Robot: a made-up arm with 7 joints. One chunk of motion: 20 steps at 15 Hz.
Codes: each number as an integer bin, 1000 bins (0 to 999) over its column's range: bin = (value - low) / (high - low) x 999, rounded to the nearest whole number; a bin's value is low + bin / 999 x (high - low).
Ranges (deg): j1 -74.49..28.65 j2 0..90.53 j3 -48.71..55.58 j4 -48.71..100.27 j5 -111.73..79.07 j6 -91.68..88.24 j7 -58.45..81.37
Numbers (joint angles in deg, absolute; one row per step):
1: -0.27 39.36 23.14 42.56 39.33 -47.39 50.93
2: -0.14 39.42 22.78 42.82 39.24 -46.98 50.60
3: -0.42 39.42 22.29 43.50 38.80 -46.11 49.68
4: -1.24 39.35 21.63 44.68 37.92 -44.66 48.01
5: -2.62 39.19 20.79 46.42 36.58 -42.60 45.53
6: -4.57 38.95 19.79 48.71 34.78 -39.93 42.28
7: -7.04 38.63 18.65 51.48 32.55 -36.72 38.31
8: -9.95 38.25 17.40 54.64 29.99 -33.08 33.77
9: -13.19 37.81 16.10 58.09 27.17 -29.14 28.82
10: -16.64 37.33 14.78 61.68 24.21 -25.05 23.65
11: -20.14 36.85 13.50 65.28 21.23 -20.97 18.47
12: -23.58 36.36 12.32 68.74 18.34 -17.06 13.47
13: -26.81 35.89 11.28 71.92 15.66 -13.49 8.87
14: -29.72 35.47 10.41 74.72 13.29 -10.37 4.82
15: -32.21 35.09 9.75 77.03 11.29 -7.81 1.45
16: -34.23 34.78 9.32 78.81 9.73 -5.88 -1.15
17: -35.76 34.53 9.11 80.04 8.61 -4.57 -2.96
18: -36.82 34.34 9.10 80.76 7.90 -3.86 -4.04
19: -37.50 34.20 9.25 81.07 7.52 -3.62 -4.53
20: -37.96 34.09 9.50 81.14 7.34 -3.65 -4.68
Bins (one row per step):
1: 719 434 688 612 791 246 782
2: 720 435 685 614 790 248 779
3: 717 435 680 618 788 253 773
4: 709 434 674 626 784 261 761
5: 696 432 666 638 777 273 743
6: 677 430 656 653 767 287 720
7: 653 426 645 672 755 305 691
8: 625 422 633 693 742 325 659
9: 594 417 621 716 727 347 624
10: 560 412 608 740 712 370 587
11: 526 407 596 764 696 393 550
12: 493 401 585 788 681 414 514
13: 462 396 575 809 667 434 481
14: 434 391 566 828 655 451 452
15: 410 387 560 843 644 466 428
16: 390 384 556 855 636 476 409
17: 375 381 554 863 630 484 396
18: 365 379 554 868 626 488 389
19: 358 377 555 870 624 489 385
20: 354 376 558 871 623 489 384

